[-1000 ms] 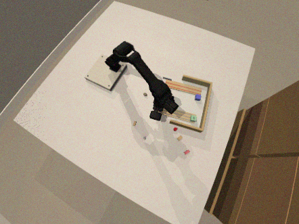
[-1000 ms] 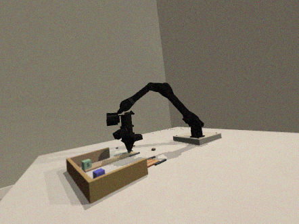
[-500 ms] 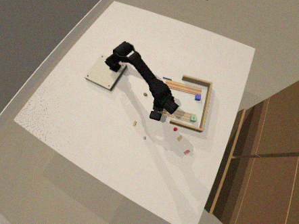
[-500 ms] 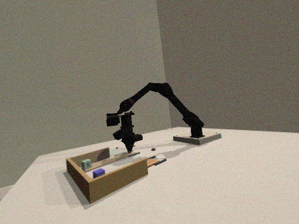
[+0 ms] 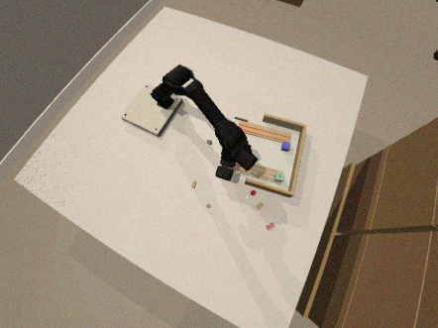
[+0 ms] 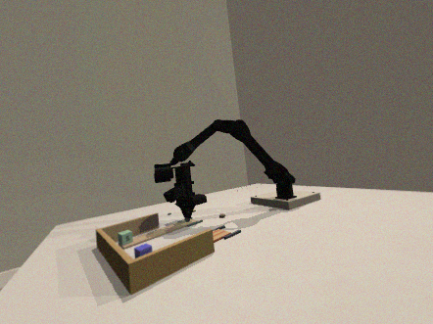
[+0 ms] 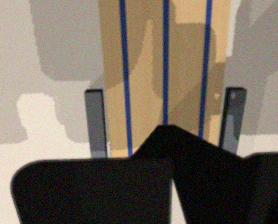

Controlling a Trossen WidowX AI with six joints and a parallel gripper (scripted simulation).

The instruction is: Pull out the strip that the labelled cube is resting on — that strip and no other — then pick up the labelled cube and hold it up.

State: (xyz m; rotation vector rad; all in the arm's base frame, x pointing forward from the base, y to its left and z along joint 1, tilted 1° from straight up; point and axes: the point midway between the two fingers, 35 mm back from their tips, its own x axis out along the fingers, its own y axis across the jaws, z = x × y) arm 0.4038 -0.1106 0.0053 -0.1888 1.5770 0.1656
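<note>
The red ball is 15 cm ahead of my gripper tip, 7 cm to the right of it and 1 cm above it. The rest, counted from my gripper tip: grey ball: 1 cm ahead, 20 cm to the right; pink block: 26 cm ahead, 15 cm to the right.
</note>
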